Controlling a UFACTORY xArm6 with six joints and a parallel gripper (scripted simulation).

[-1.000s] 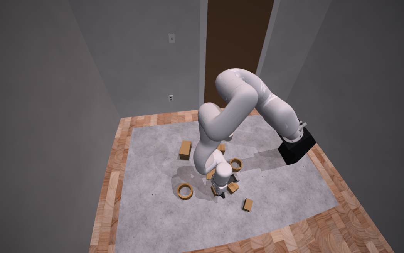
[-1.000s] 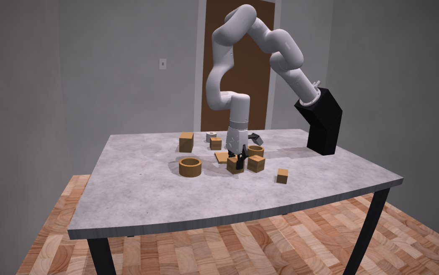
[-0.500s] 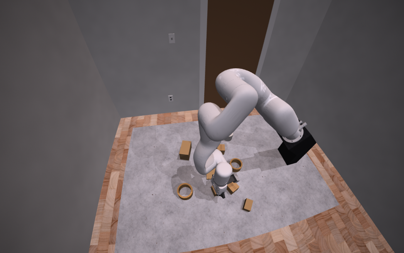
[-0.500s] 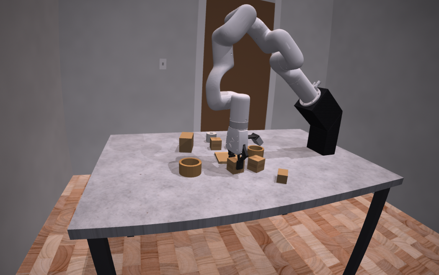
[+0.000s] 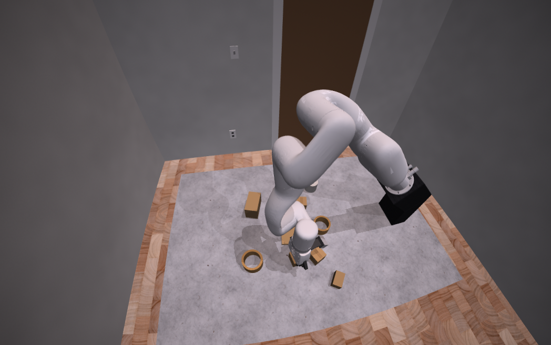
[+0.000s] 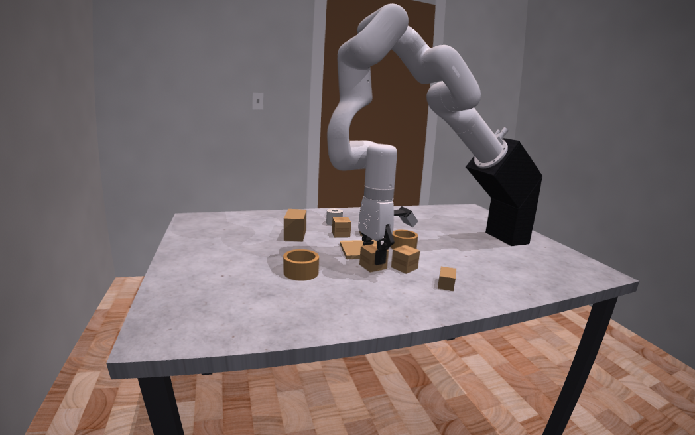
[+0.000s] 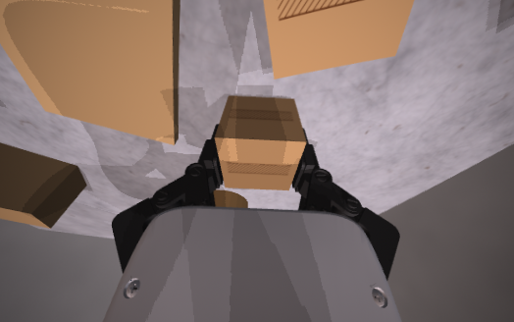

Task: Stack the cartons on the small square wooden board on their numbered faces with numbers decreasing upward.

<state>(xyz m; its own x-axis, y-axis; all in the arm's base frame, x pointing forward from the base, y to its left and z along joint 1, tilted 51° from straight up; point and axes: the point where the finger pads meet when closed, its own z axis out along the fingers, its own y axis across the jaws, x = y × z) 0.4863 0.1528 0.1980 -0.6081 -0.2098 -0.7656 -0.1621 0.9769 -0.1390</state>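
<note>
My gripper is now 14 cm to the left of the board, 4 cm above it and 1 cm past it. Round my hand: plain carton: 30 cm to the right, 17 cm ahead, 1 cm below; then brown cube: 16 cm behind, 12 cm to the left, 3 cm below.
</note>
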